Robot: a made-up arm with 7 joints.
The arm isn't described. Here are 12 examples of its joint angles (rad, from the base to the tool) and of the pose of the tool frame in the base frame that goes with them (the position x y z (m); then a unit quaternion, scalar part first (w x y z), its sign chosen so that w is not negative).
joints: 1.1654 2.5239 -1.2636 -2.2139 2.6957 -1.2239 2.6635
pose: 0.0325 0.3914 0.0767 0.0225 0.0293 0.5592 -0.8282
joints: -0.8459 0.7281 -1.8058 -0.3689 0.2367 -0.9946 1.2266
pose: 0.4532 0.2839 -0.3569 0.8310 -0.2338 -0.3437 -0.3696
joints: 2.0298 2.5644 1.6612 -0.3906 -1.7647 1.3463 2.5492
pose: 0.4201 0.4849 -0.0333 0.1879 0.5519 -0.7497 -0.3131
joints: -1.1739 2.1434 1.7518 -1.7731 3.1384 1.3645 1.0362
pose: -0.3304 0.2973 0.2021 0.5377 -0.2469 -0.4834 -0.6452
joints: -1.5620 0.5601 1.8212 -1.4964 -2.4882 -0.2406 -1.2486
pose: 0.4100 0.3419 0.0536 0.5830 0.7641 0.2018 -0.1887
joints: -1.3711 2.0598 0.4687 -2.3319 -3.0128 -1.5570 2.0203
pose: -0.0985 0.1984 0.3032 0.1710 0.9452 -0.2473 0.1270
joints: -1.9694 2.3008 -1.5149 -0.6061 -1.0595 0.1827 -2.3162
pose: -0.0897 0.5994 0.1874 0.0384 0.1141 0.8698 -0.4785
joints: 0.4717 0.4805 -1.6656 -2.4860 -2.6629 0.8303 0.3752
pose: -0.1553 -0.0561 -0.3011 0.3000 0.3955 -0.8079 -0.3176
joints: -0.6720 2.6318 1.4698 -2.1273 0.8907 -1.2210 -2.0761
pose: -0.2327 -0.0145 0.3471 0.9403 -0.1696 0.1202 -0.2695
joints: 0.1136 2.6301 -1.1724 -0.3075 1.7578 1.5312 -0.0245
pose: 0.0739 0.3846 0.5110 0.4635 0.6241 0.1104 0.6192
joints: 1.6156 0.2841 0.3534 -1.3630 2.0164 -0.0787 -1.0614
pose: -0.5139 0.1210 -0.1781 0.7815 0.3927 -0.0481 0.4825
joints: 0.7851 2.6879 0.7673 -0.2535 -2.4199 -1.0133 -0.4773
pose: 0.3799 0.2943 0.4290 0.0436 0.0433 0.7959 -0.6023
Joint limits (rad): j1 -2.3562..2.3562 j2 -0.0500..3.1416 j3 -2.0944..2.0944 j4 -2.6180..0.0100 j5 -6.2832..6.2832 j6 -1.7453..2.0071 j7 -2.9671..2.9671
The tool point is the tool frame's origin. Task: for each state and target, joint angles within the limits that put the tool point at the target. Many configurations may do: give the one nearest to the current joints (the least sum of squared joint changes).
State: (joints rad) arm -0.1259 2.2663 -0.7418 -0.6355 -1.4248 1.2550 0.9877
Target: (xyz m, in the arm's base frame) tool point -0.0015 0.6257 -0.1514
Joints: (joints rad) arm 0.1677 1.4448 -0.8600 -0.3145 -1.4248 1.2550 0.9877
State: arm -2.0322 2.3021 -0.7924 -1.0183 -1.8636 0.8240 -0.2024
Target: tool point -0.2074 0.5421 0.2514
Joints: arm -1.9066 2.3714 -0.7035 -0.6403 -1.8636 0.8240 -0.2024
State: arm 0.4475 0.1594 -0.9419 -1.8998 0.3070 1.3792 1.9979
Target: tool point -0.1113 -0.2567 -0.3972
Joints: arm 0.6845 -0.0379 -1.1954 -1.7857 0.3070 1.3792 1.9979
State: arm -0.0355 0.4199 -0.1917 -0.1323 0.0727 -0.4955 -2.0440
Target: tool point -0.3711 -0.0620 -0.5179
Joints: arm 0.7084 -0.0206 -0.2119 0.0085 0.0727 -0.4955 -2.0440
